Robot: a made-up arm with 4 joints.
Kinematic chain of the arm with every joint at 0, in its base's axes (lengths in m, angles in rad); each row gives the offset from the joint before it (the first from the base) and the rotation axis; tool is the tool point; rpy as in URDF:
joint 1: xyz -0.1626 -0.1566 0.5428 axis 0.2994 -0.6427 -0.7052
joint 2: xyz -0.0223 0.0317 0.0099 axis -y
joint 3: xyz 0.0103 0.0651 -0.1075 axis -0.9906 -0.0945 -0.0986
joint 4: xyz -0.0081 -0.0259 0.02 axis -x
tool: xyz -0.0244 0.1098 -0.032 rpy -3.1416 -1.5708 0
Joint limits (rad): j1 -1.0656..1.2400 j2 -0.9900..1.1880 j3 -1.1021..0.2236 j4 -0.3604..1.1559
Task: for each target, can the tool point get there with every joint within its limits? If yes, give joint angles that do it. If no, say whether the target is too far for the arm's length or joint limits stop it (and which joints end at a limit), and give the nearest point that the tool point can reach.
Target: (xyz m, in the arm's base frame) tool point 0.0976 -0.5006 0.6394
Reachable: no: too far | nearest point -0.0051 -0.2397 0.5988 | short by 0.283 m
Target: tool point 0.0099 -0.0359 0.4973
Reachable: yes | joints 0.5594 0.8799 -0.6214 0.8798
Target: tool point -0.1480 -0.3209 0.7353
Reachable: no: joint limits stop it (at a limit: joint 1, joint 2, joint 3, joint 4) | nearest point -0.0060 -0.2401 0.5981 | short by 0.213 m
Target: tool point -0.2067 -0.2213 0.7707
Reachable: no: joint limits stop it (at a limit: joint 1, joint 2, joint 3, joint 4) | nearest point -0.3519 -0.2532 0.6142 | short by 0.216 m
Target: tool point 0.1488 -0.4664 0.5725
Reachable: no: too far | nearest point 0.0001 -0.2362 0.5954 | short by 0.275 m
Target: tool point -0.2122 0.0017 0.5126
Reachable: yes | joints 0.0783 -0.2331 -0.9210 0.0154
